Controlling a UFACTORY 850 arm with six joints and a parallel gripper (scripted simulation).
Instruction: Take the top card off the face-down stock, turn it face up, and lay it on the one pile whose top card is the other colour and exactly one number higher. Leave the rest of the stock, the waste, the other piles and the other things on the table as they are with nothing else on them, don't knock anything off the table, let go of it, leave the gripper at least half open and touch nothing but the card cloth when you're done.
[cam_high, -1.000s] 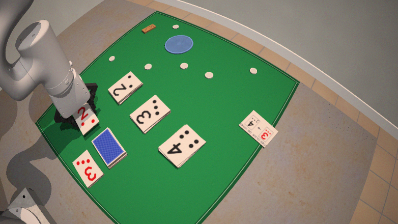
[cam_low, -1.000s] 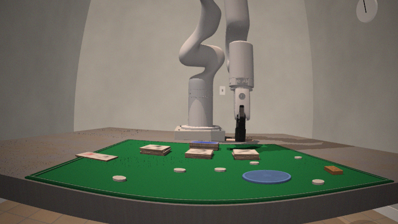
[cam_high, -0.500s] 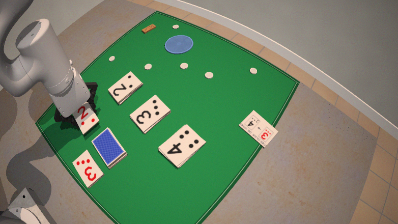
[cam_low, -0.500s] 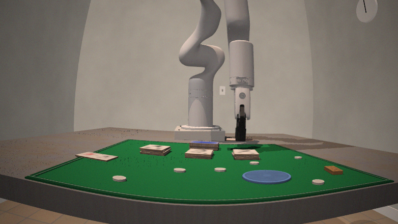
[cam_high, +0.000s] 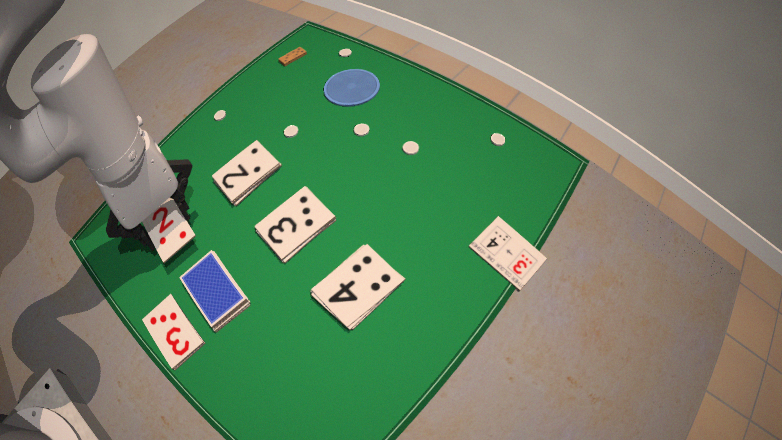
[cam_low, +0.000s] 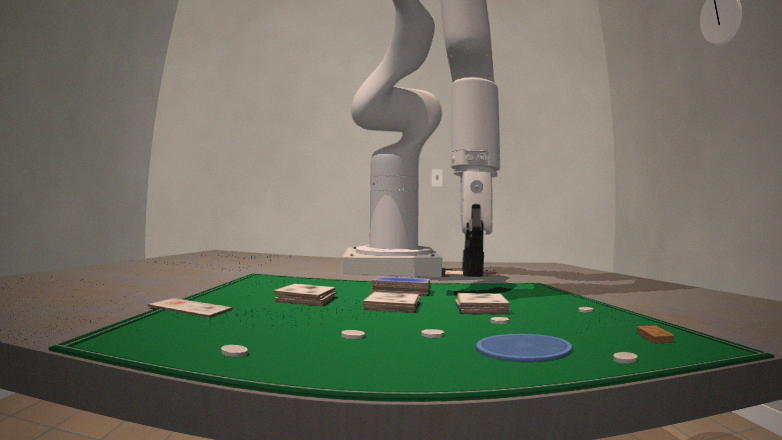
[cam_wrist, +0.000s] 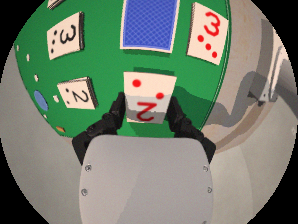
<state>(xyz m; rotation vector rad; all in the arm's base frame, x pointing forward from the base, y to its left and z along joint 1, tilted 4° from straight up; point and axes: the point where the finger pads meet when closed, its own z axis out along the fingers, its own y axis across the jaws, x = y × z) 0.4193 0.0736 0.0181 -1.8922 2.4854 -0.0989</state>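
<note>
Right now my hand is 150 mm short of the green card cloth, 130 mm to the left of it and 60 mm above it. Round my hand: card: 10 mm below.
</note>
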